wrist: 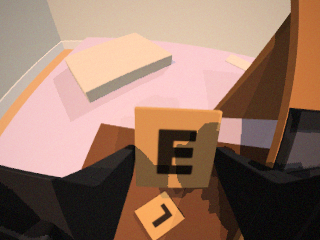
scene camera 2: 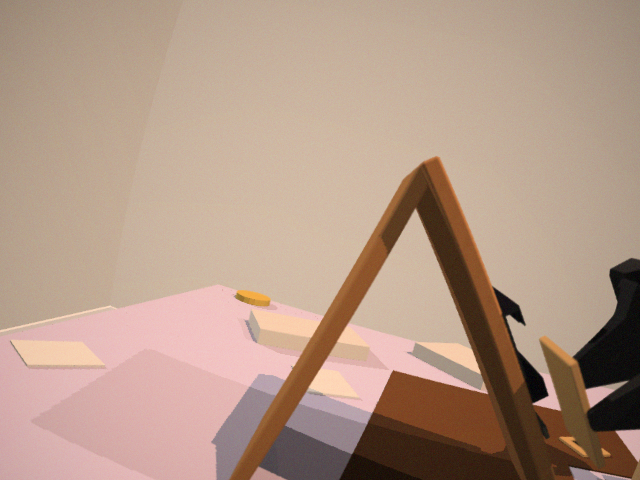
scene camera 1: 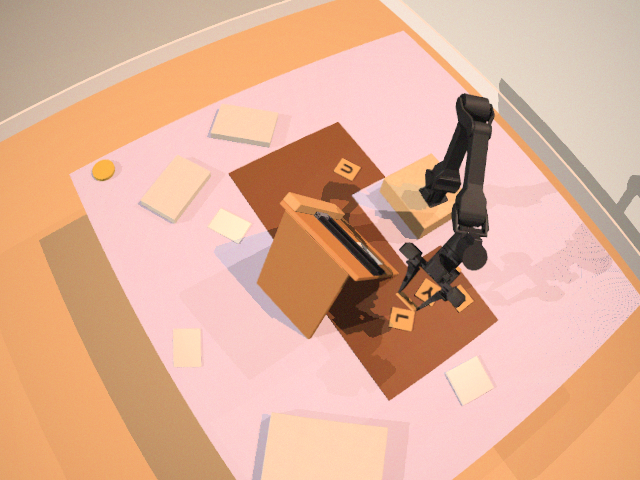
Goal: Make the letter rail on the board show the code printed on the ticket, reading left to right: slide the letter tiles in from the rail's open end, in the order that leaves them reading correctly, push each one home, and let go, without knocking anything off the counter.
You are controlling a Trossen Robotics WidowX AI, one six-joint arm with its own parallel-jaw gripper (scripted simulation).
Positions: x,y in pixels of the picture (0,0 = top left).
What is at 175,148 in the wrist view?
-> A letter tile.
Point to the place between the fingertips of the gripper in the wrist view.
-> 175,152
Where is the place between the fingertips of the gripper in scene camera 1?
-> At 407,301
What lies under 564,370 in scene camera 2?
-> A letter tile.
